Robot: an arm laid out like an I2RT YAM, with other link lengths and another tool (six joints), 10 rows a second.
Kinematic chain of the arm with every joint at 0, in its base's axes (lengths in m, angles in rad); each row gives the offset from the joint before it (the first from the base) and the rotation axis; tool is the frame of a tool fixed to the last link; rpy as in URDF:
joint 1: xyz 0 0 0.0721 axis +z
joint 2: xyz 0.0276 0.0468 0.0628 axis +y
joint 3: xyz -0.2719 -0.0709 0 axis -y
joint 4: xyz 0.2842 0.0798 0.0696 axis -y
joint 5: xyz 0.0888 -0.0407 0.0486 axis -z
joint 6: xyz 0.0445 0 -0.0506 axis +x
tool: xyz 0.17 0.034 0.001 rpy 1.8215 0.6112 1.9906
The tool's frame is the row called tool.
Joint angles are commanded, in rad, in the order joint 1, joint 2, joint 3, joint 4, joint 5, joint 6. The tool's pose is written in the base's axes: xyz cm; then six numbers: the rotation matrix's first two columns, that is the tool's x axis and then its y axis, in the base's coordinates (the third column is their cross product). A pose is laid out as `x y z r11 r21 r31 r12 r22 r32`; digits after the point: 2 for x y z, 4 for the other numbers.
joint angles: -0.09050, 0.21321, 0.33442, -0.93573, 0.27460, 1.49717
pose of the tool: 25.69 -6.52 10.28 0.4691 0.6546 0.5928 0.2788 -0.7467 0.6039
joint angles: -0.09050, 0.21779, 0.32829, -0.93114, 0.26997, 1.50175
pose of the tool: 25.73 -6.44 9.95 0.4717 0.6505 0.5952 0.2813 -0.7508 0.5976
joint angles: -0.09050, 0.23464, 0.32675, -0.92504, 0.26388, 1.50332
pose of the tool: 25.80 -6.33 9.59 0.4765 0.6481 0.5941 0.2903 -0.7538 0.5894
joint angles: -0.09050, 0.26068, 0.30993, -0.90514, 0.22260, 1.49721
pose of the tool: 26.12 -5.47 8.42 0.4690 0.6457 0.6025 0.3270 -0.7607 0.5607
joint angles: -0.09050, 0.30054, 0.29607, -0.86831, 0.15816, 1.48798
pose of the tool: 26.76 -4.13 7.37 0.4466 0.6407 0.6245 0.3722 -0.7678 0.5214
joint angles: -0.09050, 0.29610, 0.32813, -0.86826, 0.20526, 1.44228
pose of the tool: 27.03 -5.01 9.20 0.4311 0.6829 0.5898 0.3622 -0.7296 0.5801
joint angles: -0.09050, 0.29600, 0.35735, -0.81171, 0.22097, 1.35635
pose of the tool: 28.39 -5.18 11.99 0.3611 0.7459 0.5596 0.3586 -0.6651 0.6551
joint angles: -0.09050, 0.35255, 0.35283, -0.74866, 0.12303, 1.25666
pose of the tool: 29.80 -2.89 11.48 0.2630 0.7914 0.5518 0.4569 -0.6059 0.6512
